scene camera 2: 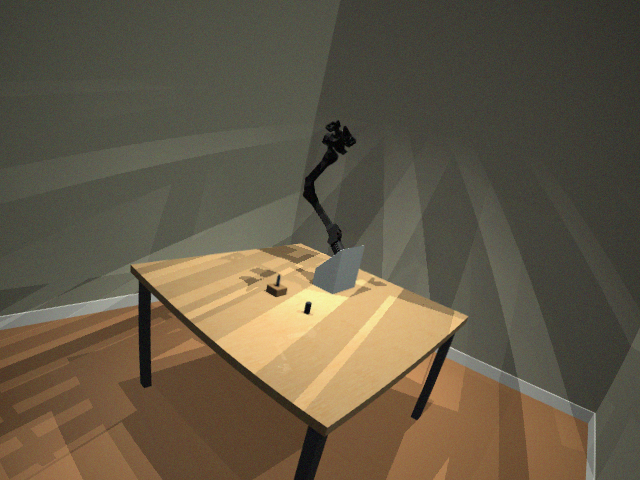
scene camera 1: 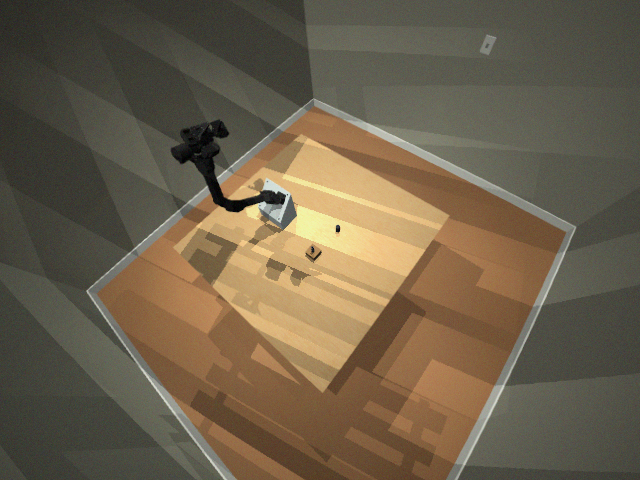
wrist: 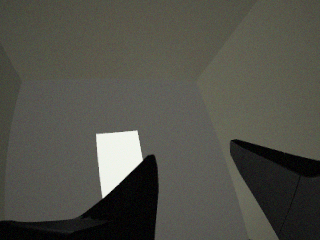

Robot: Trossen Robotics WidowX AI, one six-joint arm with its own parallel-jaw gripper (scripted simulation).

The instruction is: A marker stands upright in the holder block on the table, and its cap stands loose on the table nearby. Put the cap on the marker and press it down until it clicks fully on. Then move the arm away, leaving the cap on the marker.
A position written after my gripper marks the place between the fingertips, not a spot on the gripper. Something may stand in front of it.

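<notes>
My gripper (scene camera 1: 214, 121). Gripper again, in the wrist view (wrist: 193, 154).
</notes>
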